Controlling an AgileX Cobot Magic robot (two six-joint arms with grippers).
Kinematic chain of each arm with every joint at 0, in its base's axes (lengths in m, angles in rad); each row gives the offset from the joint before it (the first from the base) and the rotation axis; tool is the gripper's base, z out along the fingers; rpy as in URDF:
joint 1: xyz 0 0 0.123 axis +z
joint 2: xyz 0 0 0 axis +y
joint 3: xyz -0.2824 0 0.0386 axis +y
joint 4: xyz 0.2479 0 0.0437 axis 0.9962 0 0.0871
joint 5: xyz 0 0 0 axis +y
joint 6: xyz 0.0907 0 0.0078 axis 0.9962 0 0.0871
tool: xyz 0 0 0 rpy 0 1.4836 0
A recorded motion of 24 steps. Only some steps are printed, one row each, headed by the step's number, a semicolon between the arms.
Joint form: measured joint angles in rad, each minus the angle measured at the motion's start. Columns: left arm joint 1, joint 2, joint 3, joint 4, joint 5, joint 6; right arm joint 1, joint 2, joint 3, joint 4, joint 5, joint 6.
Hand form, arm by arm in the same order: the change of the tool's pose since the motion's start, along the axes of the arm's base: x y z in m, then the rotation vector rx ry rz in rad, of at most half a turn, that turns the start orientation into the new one. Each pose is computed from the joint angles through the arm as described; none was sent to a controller.
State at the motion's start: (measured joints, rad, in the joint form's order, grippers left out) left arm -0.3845 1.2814 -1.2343 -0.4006 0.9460 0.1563; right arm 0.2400 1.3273 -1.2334 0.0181 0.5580 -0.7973
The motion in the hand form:
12: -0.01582 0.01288 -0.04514 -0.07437 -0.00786 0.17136; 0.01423 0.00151 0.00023 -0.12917 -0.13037 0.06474
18: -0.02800 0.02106 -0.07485 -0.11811 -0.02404 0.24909; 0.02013 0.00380 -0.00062 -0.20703 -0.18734 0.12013
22: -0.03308 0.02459 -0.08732 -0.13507 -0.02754 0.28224; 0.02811 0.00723 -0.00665 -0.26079 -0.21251 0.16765
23: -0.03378 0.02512 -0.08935 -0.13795 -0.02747 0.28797; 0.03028 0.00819 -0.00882 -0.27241 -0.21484 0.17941
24: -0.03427 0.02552 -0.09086 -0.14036 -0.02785 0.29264; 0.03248 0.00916 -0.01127 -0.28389 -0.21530 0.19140
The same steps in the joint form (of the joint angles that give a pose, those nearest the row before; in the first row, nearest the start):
12: 0.0003 -0.1003 0.2721 -0.0049 -0.2561 -0.1007; 0.0000 0.0328 0.0000 -0.0456 -0.1290 -0.1276
18: 0.0003 -0.1555 0.4395 -0.0450 -0.4162 -0.1095; 0.0000 0.0492 0.0000 -0.0245 -0.1819 -0.2517
22: 0.0003 -0.1744 0.5057 -0.0672 -0.4798 -0.1098; 0.0000 0.0777 0.0000 0.0219 -0.2194 -0.3690
23: 0.0003 -0.1767 0.5158 -0.0714 -0.4899 -0.1099; 0.0000 0.0861 0.0000 0.0366 -0.2262 -0.3991
24: 0.0003 -0.1783 0.5235 -0.0746 -0.4982 -0.1102; 0.0000 0.0949 0.0000 0.0520 -0.2315 -0.4294

